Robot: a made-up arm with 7 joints.
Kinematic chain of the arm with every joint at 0, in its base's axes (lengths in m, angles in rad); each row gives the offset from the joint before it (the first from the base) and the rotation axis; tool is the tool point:
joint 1: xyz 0 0.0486 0 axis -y
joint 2: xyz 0 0.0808 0 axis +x
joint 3: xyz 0 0 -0.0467 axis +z
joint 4: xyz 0 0 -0.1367 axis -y
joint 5: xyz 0 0 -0.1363 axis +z
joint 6: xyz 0 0 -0.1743 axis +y
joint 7: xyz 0 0 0 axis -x
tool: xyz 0 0 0
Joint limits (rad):
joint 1: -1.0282..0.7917
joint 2: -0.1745..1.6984
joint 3: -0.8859..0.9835
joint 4: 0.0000..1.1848
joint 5: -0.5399..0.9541
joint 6: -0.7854..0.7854
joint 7: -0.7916..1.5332
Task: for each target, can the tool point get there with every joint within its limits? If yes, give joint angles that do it. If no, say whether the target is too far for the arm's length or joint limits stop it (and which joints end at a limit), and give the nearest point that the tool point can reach.
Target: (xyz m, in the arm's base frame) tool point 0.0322 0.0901 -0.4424
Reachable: yes | joints -0.5023 0.0595 -0.2490 0.9295 -0.4202 -0.2051 0.3524
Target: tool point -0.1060 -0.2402 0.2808
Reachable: no: joint limits stop it (at a limit: joint 1, joint 2, joint 3, joint 4) | nearest point 0.3108 -0.1422 -0.0511 | short by 0.542 m
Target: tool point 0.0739 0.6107 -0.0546
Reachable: yes | joints 0.2915 1.2962 0.8253 0.2647 0.3445 0.1201 0.8847
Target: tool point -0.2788 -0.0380 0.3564
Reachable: no: joint limits stop it (at a limit: joint 1, joint 2, joint 3, joint 4) | nearest point -0.0842 0.3968 0.3072 | short by 0.479 m
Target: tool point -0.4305 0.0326 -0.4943
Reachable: no: too far | nearest point -0.3210 0.0572 -0.3685 | short by 0.169 m
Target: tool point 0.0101 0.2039 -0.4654
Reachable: yes | joints -0.3508 0.3269 -0.3852 0.6293 0.4906 0.4212 1.0263
